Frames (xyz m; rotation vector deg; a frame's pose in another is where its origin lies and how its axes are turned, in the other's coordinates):
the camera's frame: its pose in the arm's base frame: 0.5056 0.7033 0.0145 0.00 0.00 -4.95
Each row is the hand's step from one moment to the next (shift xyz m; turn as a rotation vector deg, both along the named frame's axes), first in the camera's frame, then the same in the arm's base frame.
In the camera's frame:
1: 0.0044 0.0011 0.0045 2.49 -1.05 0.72
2: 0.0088 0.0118 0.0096 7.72 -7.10 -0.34
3: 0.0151 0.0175 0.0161 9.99 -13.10 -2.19
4: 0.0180 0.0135 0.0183 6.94 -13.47 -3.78
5: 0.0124 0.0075 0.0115 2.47 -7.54 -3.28
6: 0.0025 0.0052 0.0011 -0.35 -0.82 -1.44
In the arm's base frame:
1: 0.0045 0.0007 0.0045 2.39 -1.26 0.72
2: 0.0098 0.0110 0.0096 7.08 -7.74 -0.34
3: 0.0166 0.0161 0.0161 8.82 -13.91 -2.19
4: 0.0191 0.0119 0.0183 5.75 -14.02 -3.78
5: 0.0130 0.0064 0.0115 1.81 -7.73 -3.28
6: 0.0029 0.0050 0.0011 -0.42 -0.79 -1.44

